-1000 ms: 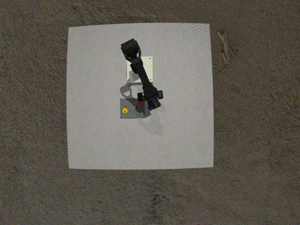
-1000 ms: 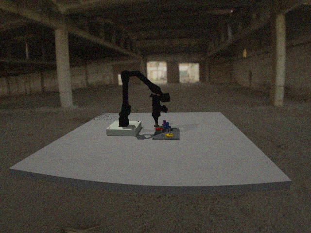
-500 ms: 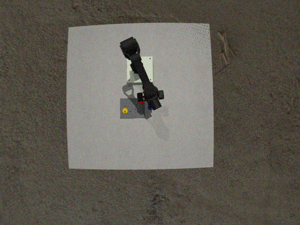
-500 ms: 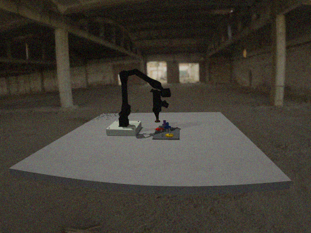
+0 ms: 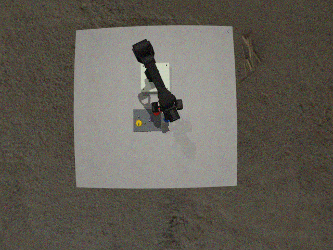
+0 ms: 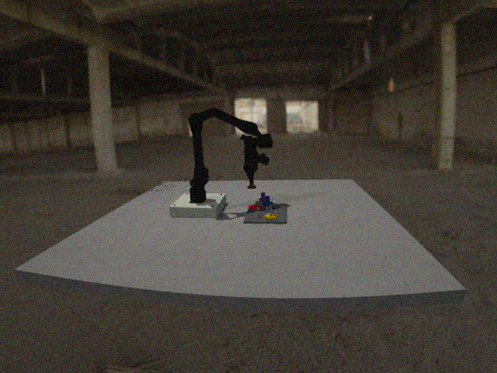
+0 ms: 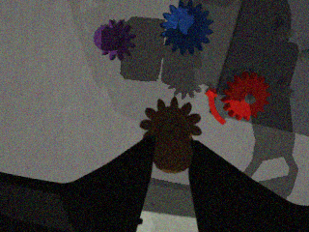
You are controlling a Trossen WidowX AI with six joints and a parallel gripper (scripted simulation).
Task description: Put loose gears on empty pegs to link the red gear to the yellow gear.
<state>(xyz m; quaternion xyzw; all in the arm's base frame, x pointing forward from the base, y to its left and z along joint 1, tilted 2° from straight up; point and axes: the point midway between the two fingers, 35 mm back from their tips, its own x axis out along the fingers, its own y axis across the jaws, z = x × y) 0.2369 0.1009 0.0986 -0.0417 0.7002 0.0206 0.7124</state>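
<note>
My gripper tip is 2 cm short of the red gear, 8 cm to the left of it and 9 cm above it. The rest, counted from my gripper tip: brown gear (1 cm below); red arrow (5 cm to the right, 10 cm below); blue gear (7 cm ahead, 9 cm below).
</note>
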